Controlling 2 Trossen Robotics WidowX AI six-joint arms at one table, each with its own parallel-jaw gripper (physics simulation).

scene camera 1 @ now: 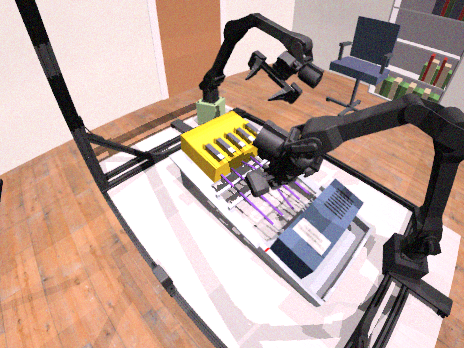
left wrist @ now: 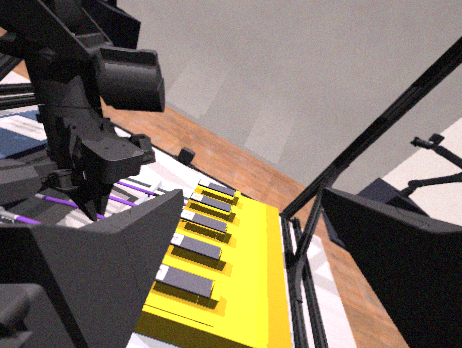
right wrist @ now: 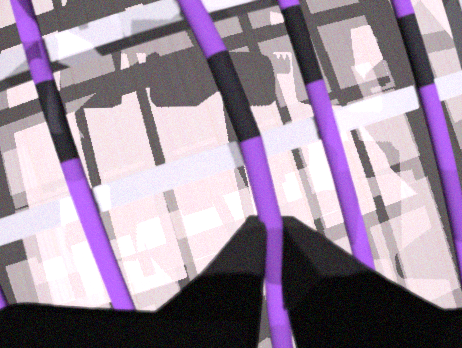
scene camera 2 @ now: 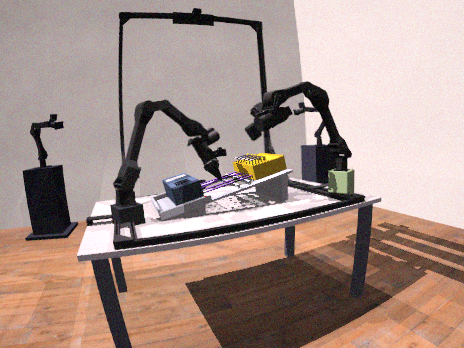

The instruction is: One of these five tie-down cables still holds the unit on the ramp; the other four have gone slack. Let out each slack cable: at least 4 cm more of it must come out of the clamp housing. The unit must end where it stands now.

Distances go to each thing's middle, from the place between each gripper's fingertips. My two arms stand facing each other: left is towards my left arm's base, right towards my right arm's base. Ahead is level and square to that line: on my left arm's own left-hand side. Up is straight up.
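I see the lever 5 (left wrist: 167,275), and my left hand is 130 mm above it. Counted from my right hand, the lever 5 is 5 cm ahead, 14 cm to the left and 9 cm above. Going by its middle, the lever 5 is nearer to my left hand than to my right hand.
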